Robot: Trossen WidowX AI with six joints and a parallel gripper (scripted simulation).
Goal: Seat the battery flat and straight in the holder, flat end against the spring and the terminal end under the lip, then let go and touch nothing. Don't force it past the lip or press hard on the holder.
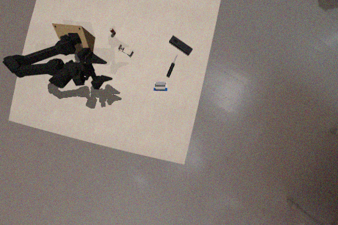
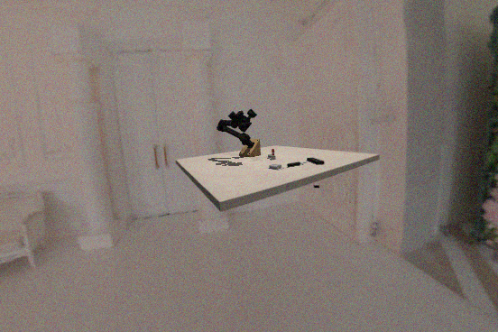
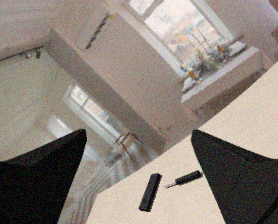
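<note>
My gripper tip is now 14 cm past the battery, 32 cm to the right of it and 30 cm above it. Also, from my gripper tip: dark screwdriver 28 cm ahead, 12 cm to the left, 32 cm below; then dark flat bar 32 cm ahead, 26 cm to the left, 32 cm below.
</note>
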